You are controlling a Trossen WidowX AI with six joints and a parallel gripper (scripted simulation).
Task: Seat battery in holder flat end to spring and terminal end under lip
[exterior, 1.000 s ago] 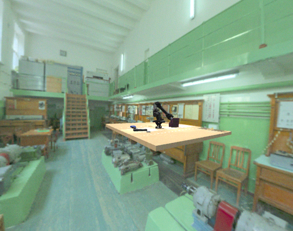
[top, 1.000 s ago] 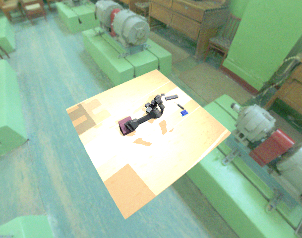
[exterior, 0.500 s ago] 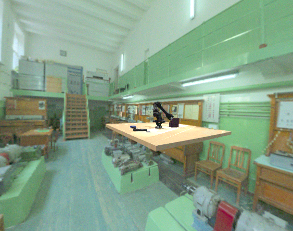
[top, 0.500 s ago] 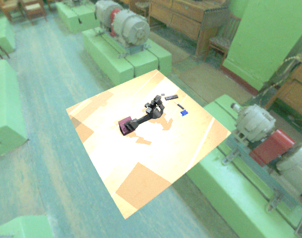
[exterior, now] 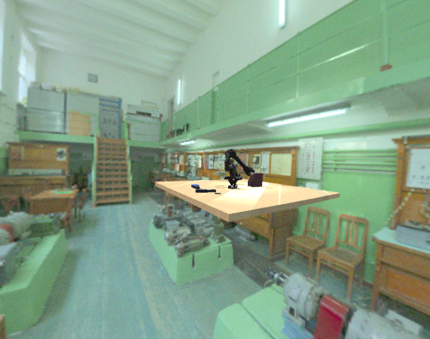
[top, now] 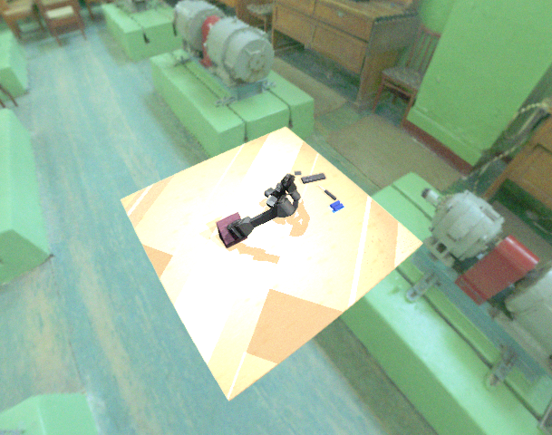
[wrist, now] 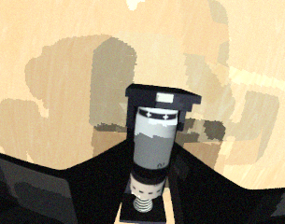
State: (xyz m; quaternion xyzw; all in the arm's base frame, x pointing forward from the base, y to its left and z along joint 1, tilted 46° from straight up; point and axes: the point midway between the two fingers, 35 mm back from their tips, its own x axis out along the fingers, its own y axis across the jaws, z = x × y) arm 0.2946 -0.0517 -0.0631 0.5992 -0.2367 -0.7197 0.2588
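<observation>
Right now my gripper tip is 10 mm below the battery. The rest, counted from my gripper tip: screwdriver (330 mm ahead, 80 mm to the right).
</observation>
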